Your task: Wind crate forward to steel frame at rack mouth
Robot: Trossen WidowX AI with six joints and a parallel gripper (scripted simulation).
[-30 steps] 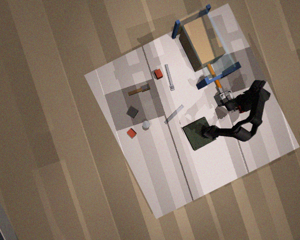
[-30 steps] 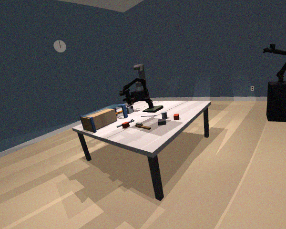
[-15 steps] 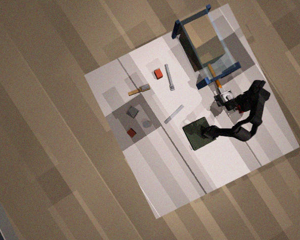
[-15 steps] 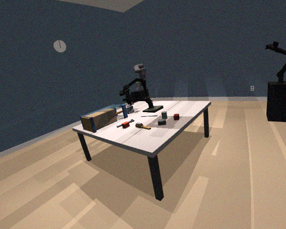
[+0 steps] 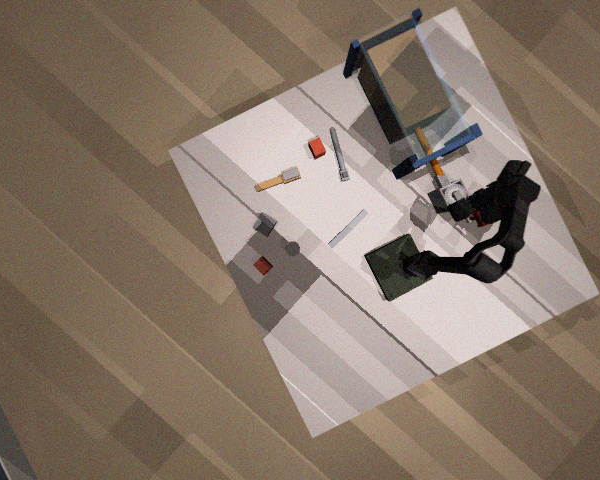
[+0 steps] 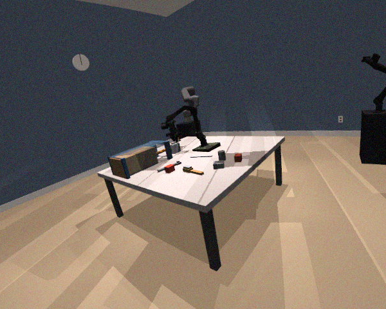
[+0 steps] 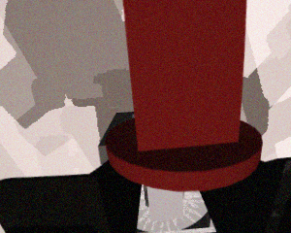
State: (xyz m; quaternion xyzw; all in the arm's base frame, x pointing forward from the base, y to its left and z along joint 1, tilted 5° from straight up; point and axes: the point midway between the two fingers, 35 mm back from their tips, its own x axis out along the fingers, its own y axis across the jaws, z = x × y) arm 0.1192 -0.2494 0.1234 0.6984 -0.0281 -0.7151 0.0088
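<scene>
The winch handle lies 2 cm behind my gripper tip and 1 cm above it. From my gripper tip the other things lie so: blue frame 21 cm ahead, 1 cm to the right, 2 cm above; red knob 5 cm behind, 4 cm above; grey winch 3 cm ahead, 1 cm to the right, 6 cm below.
</scene>
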